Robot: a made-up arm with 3 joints. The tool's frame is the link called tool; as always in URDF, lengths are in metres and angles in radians.
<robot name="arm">
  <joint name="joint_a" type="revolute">
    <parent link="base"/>
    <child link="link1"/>
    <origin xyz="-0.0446 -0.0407 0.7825"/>
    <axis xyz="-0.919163 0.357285 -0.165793"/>
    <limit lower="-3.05" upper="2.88"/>
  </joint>
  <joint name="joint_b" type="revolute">
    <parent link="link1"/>
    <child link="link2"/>
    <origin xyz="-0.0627 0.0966 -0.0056"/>
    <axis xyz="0 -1 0"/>
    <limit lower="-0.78" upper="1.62"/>
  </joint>
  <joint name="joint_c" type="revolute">
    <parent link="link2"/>
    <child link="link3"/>
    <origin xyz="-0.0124 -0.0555 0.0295"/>
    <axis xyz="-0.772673 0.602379 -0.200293"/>
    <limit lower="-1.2" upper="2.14"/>
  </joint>
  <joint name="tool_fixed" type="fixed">
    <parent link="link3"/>
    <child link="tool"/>
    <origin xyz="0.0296 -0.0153 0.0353" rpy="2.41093 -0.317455 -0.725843"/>
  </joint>
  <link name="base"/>
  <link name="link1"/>
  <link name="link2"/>
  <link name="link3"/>
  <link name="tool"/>
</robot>
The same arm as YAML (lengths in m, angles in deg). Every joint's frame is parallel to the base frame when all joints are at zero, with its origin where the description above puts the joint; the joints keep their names.
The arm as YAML. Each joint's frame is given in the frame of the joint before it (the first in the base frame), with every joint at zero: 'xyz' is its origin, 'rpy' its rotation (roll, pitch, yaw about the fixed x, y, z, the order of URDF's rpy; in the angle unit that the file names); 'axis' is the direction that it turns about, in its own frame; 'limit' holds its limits. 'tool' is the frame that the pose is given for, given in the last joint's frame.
units:
  length: m
  angle: deg
joints:
  - name: joint_a
    type: revolute
    origin:
      xyz: [-0.0446, -0.0407, 0.7825]
      rpy: [0.0, 0.0, 0.0]
    axis: [-0.919163, 0.357285, -0.165793]
    limit:
      lower: -174.75
      upper: 165.01
  - name: joint_b
    type: revolute
    origin:
      xyz: [-0.0627, 0.0966, -0.0056]
      rpy: [0.0, 0.0, 0.0]
    axis: "-y"
    limit:
      lower: -44.69
      upper: 92.82
  - name: joint_c
    type: revolute
    origin:
      xyz: [-0.0124, -0.0555, 0.0295]
      rpy: [0.0, 0.0, 0.0]
    axis: [-0.772673, 0.602379, -0.200293]
    limit:
      lower: -68.75
      upper: 122.61
tool:
  origin:
    xyz: [0.0296, -0.0153, 0.0353]
    rpy: [138.14, -18.19, -41.59]

